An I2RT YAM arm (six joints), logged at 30 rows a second.
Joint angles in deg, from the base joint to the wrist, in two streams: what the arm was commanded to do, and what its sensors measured. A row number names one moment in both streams.
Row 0, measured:
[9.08 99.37 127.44 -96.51 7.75 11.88]
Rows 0 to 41, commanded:
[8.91 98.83 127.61 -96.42 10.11 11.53]
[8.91 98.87 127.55 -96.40 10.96 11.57]
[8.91 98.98 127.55 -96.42 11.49 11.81]
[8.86 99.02 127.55 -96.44 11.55 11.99]
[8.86 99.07 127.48 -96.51 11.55 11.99]
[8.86 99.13 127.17 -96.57 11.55 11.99]
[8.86 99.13 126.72 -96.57 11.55 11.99]
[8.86 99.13 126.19 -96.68 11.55 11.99]
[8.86 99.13 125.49 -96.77 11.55 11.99]
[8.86 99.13 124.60 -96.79 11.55 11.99]
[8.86 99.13 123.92 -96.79 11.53 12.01]
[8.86 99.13 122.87 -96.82 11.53 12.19]
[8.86 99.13 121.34 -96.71 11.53 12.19]
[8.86 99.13 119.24 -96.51 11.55 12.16]
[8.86 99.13 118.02 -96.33 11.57 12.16]
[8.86 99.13 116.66 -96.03 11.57 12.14]
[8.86 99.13 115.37 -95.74 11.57 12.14]
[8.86 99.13 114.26 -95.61 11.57 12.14]
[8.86 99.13 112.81 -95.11 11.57 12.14]
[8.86 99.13 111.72 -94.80 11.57 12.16]
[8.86 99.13 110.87 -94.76 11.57 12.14]
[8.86 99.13 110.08 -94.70 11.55 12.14]
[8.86 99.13 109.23 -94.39 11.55 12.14]
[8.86 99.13 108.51 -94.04 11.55 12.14]
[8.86 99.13 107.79 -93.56 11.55 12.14]
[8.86 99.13 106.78 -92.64 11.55 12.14]
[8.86 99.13 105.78 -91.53 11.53 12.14]
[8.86 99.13 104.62 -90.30 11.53 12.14]
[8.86 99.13 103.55 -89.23 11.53 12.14]
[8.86 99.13 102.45 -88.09 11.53 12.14]
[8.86 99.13 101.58 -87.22 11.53 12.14]
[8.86 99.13 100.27 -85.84 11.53 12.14]
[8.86 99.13 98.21 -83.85 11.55 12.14]
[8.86 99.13 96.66 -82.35 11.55 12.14]
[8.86 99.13 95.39 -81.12 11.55 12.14]
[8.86 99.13 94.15 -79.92 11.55 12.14]
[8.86 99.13 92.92 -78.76 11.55 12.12]
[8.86 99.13 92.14 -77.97 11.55 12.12]
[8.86 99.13 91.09 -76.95 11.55 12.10]
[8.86 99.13 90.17 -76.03 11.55 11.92]
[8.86 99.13 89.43 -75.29 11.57 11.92]
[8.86 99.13 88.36 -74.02 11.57 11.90]
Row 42, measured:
[9.08 99.37 90.83 -76.20 10.92 11.94]
